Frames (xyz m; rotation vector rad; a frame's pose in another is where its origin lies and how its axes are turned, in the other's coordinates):
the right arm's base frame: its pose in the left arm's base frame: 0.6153 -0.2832 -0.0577 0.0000 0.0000 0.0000
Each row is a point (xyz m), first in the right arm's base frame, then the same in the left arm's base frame.
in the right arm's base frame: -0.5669 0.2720 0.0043
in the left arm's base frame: 0.0484 -0.0112 -0.0534
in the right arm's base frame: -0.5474 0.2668 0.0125
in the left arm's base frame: 0.0679 -0.0164 -0.0452
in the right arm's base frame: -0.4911 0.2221 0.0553
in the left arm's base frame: 0.1242 -0.0611 -0.0024
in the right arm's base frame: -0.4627 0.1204 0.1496
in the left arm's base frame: 0.1526 -0.1628 0.0919
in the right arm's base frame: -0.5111 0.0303 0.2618
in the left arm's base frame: 0.1042 -0.2529 0.2041
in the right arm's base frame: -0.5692 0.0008 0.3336
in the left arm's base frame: 0.0461 -0.2824 0.2759
